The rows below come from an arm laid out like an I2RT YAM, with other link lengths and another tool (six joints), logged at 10 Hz.
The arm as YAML. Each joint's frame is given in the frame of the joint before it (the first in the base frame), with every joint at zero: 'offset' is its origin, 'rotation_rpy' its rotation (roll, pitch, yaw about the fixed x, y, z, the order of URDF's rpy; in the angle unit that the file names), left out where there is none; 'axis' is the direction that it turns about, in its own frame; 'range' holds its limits. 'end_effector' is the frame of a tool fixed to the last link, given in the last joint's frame.
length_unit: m
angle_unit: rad
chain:
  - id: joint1
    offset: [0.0, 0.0, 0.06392]
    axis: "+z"
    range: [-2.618, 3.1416]
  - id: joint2
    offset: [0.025, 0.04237, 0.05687]
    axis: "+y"
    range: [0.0, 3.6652]
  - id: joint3
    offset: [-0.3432, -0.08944, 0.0]
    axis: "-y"
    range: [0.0, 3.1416]
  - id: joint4
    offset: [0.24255, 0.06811, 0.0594]
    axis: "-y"
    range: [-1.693, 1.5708]
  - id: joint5
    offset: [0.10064, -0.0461, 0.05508]
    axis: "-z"
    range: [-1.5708, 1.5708]
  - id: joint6
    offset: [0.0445, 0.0, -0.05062]
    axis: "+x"
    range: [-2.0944, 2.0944]
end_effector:
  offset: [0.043, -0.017, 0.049]
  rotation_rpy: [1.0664, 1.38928, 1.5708]
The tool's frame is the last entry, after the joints.
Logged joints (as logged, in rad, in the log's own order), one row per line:
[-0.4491 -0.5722 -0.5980 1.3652 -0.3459 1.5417]
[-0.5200 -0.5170 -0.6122 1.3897 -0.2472 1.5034]
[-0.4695 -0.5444 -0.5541 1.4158 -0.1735 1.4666]
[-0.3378 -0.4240 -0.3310 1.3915 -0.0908 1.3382]
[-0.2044 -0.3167 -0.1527 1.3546 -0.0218 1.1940]
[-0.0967 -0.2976 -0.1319 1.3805 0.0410 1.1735]
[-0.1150 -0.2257 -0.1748 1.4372 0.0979 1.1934]
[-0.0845 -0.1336 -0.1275 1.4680 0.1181 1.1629]
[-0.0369 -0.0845 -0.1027 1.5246 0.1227 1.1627]
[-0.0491 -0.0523 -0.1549 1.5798 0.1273 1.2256]
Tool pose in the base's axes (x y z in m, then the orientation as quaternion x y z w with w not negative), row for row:
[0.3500 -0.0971 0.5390 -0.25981 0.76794 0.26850 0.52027]
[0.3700 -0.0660 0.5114 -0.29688 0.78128 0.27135 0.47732]
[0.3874 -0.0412 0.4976 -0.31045 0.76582 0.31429 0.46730]
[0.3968 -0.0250 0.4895 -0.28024 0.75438 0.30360 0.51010]
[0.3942 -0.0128 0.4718 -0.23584 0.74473 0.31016 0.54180]
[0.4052 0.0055 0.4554 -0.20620 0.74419 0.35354 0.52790]
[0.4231 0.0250 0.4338 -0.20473 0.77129 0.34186 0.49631]
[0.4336 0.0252 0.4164 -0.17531 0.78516 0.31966 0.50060]
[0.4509 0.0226 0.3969 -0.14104 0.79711 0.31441 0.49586]
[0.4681 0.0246 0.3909 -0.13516 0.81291 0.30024 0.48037]
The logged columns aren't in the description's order. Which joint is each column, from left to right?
Columns, left to right: joint6, joint5, joint4, joint2, joint1, joint3.
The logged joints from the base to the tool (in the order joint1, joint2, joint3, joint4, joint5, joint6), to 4 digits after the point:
[-0.3459 1.3652 1.5417 -0.5980 -0.5722 -0.4491]
[-0.2472 1.3897 1.5034 -0.6122 -0.5170 -0.5200]
[-0.1735 1.4158 1.4666 -0.5541 -0.5444 -0.4695]
[-0.0908 1.3915 1.3382 -0.3310 -0.4240 -0.3378]
[-0.0218 1.3546 1.1940 -0.1527 -0.3167 -0.2044]
[0.0410 1.3805 1.1735 -0.1319 -0.2976 -0.0967]
[0.0979 1.4372 1.1934 -0.1748 -0.2257 -0.1150]
[0.1181 1.4680 1.1629 -0.1275 -0.1336 -0.0845]
[0.1227 1.5246 1.1627 -0.1027 -0.0845 -0.0369]
[0.1273 1.5798 1.2256 -0.1549 -0.0523 -0.0491]

